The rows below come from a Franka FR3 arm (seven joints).
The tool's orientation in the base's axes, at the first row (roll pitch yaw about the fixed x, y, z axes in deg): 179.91, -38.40, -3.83
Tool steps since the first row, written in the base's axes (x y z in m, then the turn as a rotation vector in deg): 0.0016, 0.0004, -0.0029, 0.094, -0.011, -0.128; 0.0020, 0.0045, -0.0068, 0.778, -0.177, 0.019; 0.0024, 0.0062, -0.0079, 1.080, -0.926, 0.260; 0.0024, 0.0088, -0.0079, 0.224, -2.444, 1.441; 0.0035, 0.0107, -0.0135, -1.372, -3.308, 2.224; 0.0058, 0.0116, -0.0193, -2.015, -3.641, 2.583; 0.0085, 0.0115, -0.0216, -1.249, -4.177, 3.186
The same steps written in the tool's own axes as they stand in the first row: -0.0006, -0.0005, 0.0032, -0.005, 0.004, 0.159; -0.0029, -0.0046, 0.0064, 0.629, 0.124, 0.475; -0.0034, -0.0064, 0.0074, 1.054, 0.851, 0.505; -0.0035, -0.0090, 0.0073, 1.198, 2.425, -0.885; -0.0062, -0.0109, 0.0123, 0.482, 3.396, -2.451; -0.0081, -0.0120, 0.0182, 0.219, 3.772, -3.116; -0.0074, -0.0121, 0.0217, 1.221, 4.256, -3.091
